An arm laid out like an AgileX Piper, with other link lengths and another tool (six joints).
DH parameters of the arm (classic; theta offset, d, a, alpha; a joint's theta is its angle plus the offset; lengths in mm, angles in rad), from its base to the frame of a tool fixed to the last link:
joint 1: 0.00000 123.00 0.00 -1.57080
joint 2: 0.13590 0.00 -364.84 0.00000
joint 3: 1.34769 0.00 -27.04 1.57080
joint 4: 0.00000 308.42 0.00 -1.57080
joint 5: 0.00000 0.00 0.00 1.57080
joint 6: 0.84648 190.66 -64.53 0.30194
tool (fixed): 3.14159 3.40 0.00 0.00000
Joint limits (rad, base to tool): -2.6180..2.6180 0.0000..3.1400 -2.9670..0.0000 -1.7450..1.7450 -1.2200..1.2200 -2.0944..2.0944
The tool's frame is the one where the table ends.
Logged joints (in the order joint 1, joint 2, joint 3, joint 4, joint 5, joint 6), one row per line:
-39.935, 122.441, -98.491, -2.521, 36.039, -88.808
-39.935, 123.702, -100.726, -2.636, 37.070, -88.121
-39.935, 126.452, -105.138, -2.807, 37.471, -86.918
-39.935, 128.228, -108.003, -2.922, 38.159, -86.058
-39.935, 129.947, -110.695, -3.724, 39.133, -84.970
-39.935, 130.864, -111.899, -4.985, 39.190, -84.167
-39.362, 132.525, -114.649, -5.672, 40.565, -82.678
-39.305, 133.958, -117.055, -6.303, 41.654, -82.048
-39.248, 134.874, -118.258, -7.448, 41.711, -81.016
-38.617, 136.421, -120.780, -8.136, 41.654, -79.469
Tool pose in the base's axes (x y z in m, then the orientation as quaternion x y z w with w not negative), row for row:
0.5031, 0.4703, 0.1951, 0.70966, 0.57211, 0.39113, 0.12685
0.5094, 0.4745, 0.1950, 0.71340, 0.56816, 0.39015, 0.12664
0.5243, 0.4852, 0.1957, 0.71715, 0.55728, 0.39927, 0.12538
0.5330, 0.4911, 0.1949, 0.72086, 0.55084, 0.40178, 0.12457
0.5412, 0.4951, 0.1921, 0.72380, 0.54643, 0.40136, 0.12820
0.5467, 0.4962, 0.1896, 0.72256, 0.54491, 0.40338, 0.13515
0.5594, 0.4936, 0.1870, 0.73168, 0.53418, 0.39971, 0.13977
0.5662, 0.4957, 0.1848, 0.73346, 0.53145, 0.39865, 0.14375
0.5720, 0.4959, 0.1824, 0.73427, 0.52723, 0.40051, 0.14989
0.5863, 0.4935, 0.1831, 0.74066, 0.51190, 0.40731, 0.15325
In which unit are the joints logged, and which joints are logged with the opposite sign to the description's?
The joints are logged in degrees. Opposite sign: joint 1.
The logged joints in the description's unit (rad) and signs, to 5 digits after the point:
0.69700, 2.13700, -1.71899, -0.04400, 0.62900, -1.54999
0.69700, 2.15901, -1.75800, -0.04601, 0.64699, -1.53800
0.69700, 2.20700, -1.83500, -0.04899, 0.65399, -1.51701
0.69700, 2.23800, -1.88501, -0.05100, 0.66600, -1.50200
0.69700, 2.26800, -1.93199, -0.06500, 0.68300, -1.48301
0.69700, 2.28401, -1.95301, -0.08700, 0.68399, -1.46899
0.68700, 2.31300, -2.00100, -0.09900, 0.70799, -1.44300
0.68600, 2.33801, -2.04300, -0.11001, 0.72700, -1.43201
0.68501, 2.35400, -2.06399, -0.12999, 0.72799, -1.41400
0.67399, 2.38100, -2.10801, -0.14200, 0.72700, -1.38700

